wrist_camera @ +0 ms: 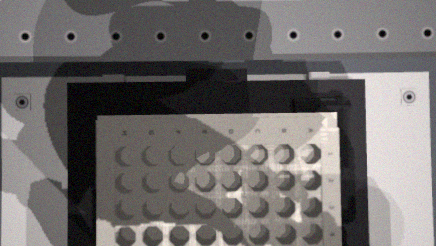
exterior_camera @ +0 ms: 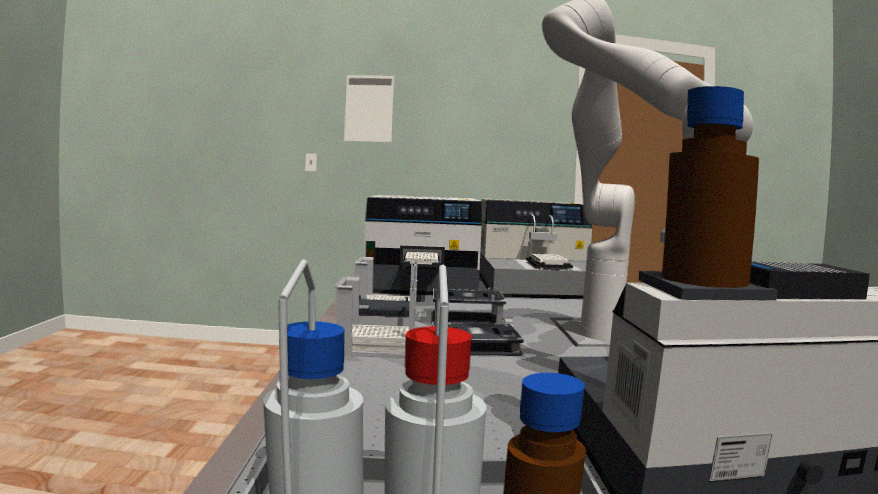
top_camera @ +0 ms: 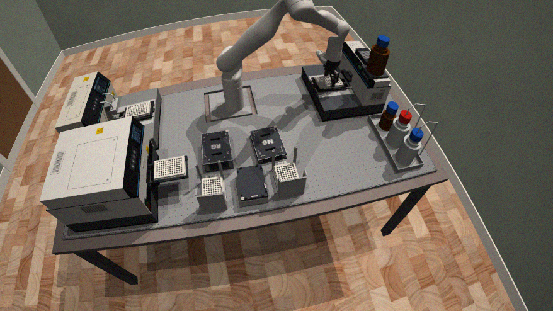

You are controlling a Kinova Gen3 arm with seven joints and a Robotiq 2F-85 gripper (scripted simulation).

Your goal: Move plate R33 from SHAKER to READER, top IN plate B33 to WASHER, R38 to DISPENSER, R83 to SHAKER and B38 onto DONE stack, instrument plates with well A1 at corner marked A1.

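Now: the dispenser nest 2 cm below my hand. Also, from my hand: recovery nest N6: 29 cm ahead, 35 cm to the right, 7 cm below; then bottle tray: 36 cm ahead, 24 cm to the left, 10 cm below; then brown bottle: 10 cm ahead, 18 cm to the left, 19 cm above.
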